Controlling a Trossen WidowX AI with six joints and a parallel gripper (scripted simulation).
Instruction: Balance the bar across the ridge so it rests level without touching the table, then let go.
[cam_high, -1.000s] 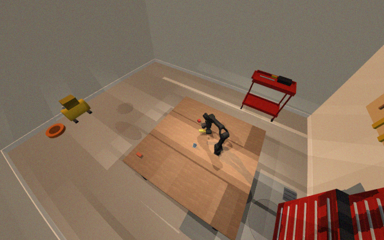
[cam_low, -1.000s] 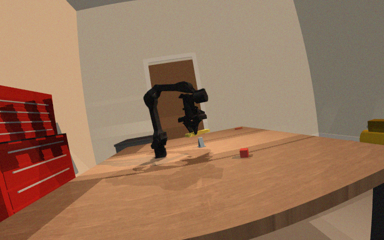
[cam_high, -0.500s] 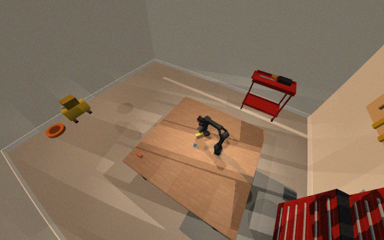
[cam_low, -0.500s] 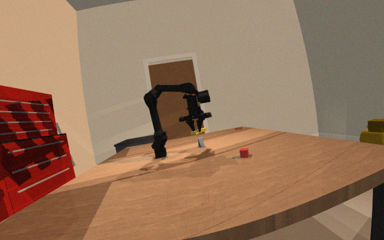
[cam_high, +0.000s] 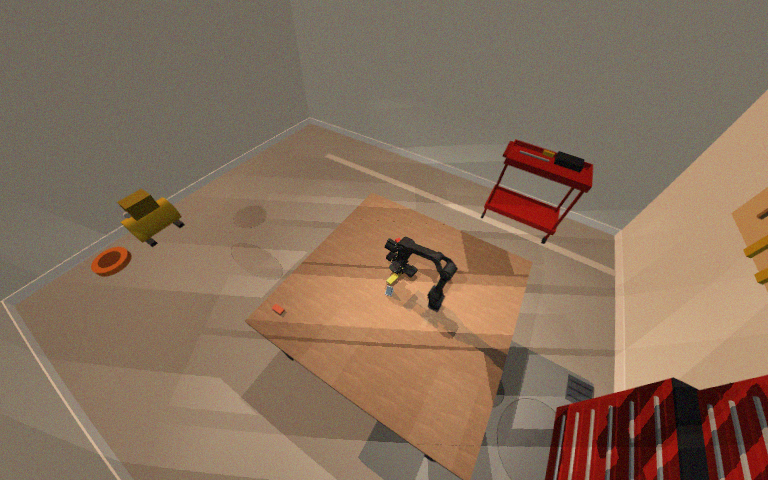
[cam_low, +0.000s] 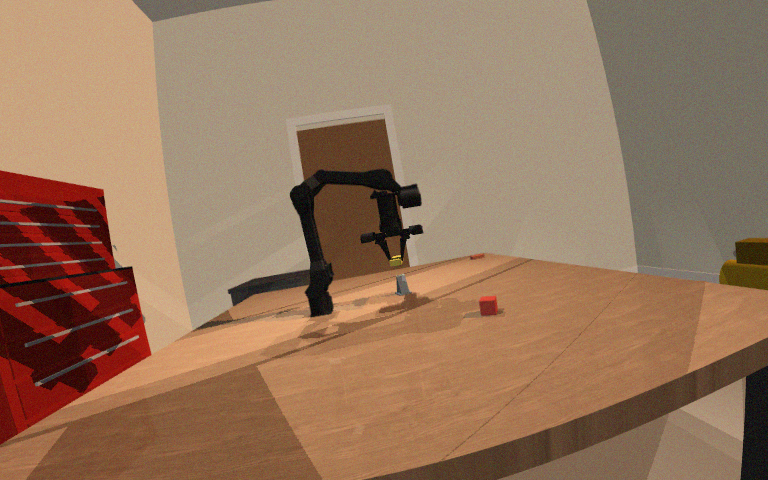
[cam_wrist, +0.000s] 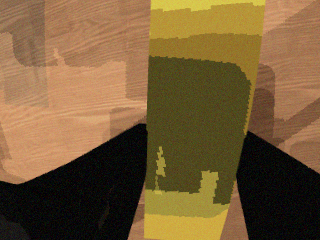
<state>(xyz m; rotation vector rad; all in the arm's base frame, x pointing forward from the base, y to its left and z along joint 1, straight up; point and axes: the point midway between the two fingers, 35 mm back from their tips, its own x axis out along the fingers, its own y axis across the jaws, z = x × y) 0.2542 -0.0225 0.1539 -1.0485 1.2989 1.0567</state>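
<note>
My gripper tip is now 30 mm to the right of the yellow bar and 10 mm short of it. The rest, counted from my gripper tip: flat orange-red block: 520 mm to the left, 490 mm ahead, 110 mm below; then red cube: 270 mm to the right, 150 mm ahead, 100 mm below.
</note>
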